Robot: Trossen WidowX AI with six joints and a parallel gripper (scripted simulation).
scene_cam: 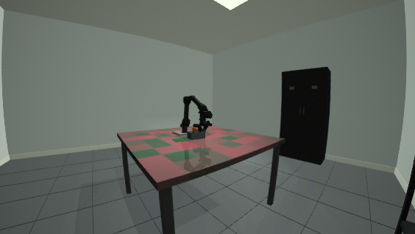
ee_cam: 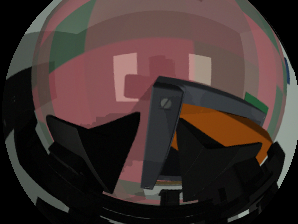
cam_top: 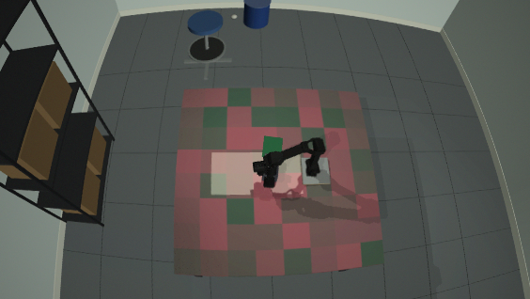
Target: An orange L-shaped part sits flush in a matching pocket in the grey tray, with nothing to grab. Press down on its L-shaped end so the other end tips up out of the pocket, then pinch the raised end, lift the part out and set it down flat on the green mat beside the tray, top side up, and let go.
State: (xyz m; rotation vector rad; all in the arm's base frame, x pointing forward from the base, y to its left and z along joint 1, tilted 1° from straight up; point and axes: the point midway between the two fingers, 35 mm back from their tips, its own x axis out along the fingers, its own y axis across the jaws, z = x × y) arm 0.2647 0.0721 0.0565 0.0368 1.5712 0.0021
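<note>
Now: the orange L-shaped part 6 cm to the right of my gripper tip, 1 cm behind it and 1 cm above it.
</note>
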